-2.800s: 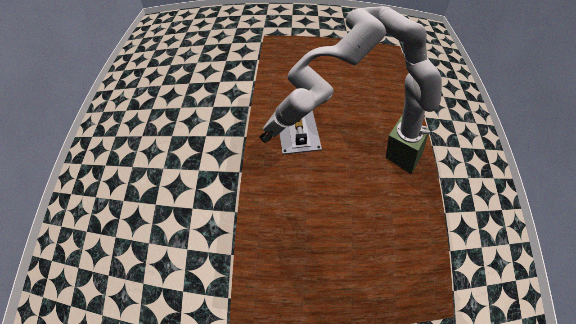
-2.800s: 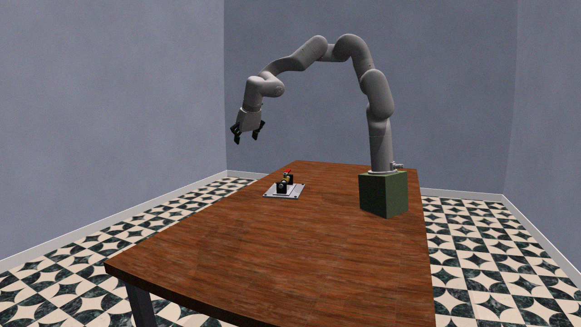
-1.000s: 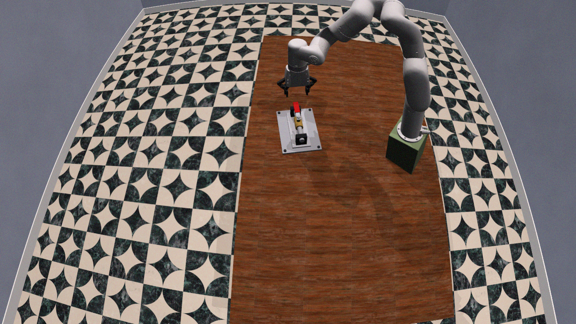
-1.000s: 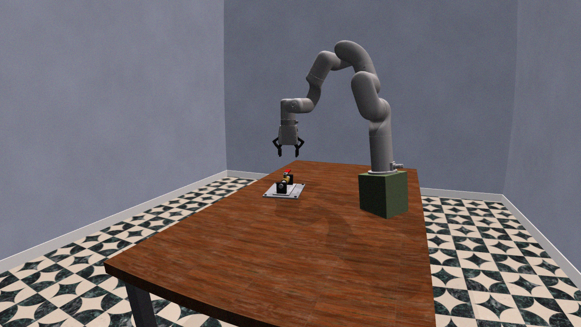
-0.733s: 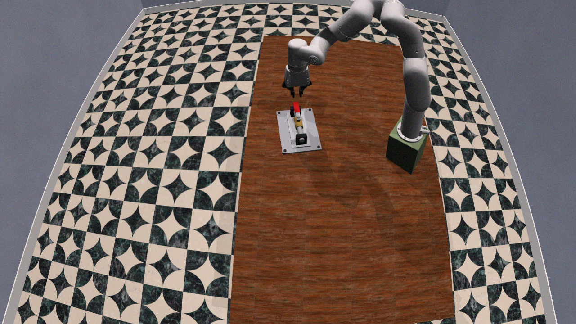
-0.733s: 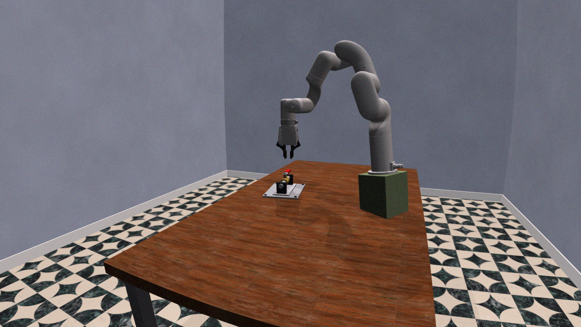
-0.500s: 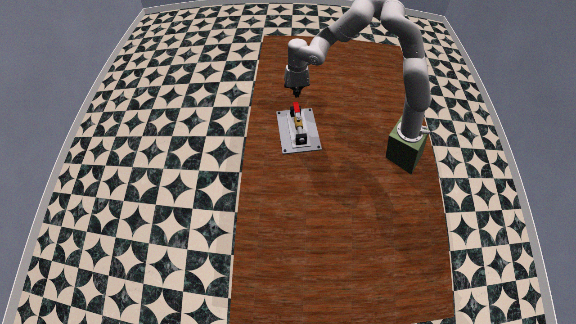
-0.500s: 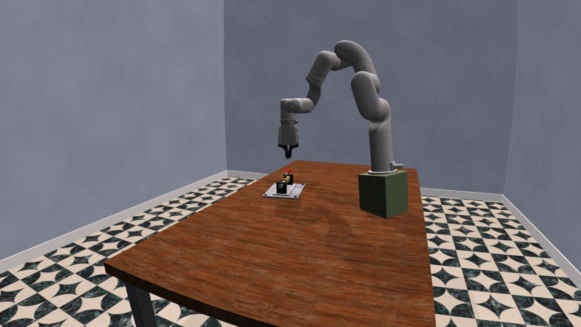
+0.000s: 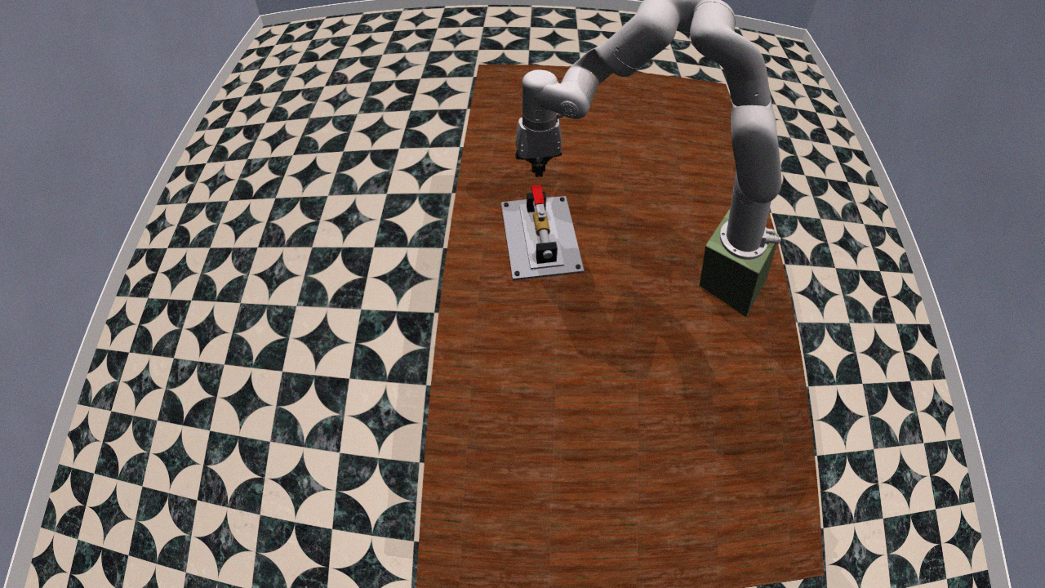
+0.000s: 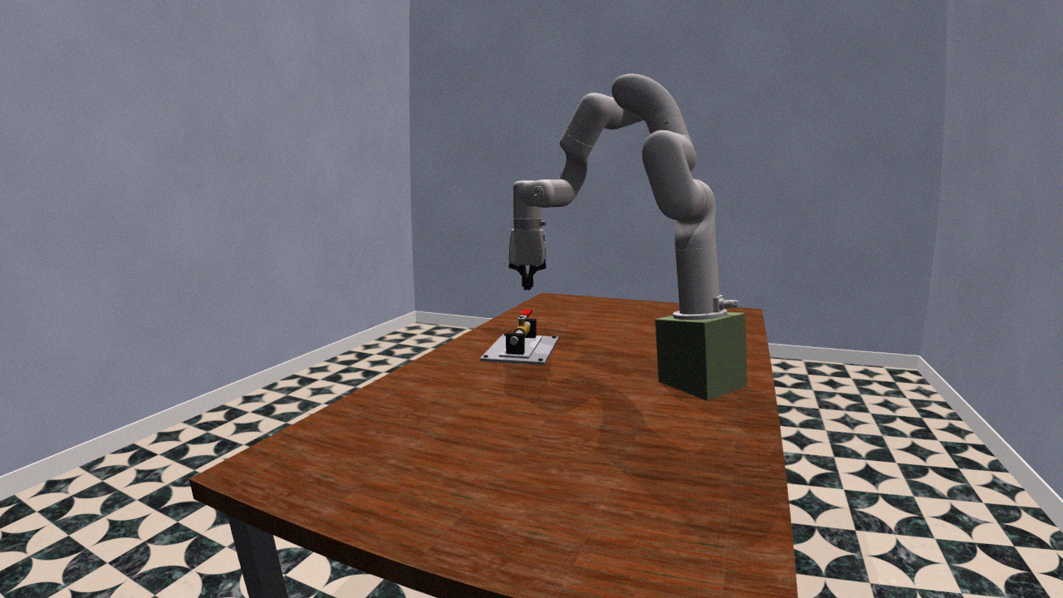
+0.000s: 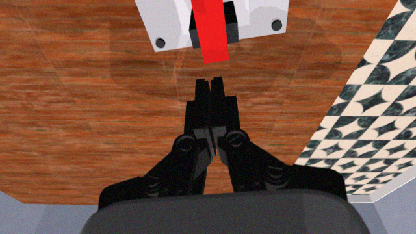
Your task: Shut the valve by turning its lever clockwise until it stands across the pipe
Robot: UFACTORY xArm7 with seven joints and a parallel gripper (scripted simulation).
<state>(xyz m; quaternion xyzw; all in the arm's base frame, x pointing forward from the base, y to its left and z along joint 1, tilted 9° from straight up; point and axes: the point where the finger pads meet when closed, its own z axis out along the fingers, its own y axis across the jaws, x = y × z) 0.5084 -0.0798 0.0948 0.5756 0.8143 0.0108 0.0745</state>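
The red lever is 80 mm below my hand, 40 mm to the left of it and 10 mm behind it.
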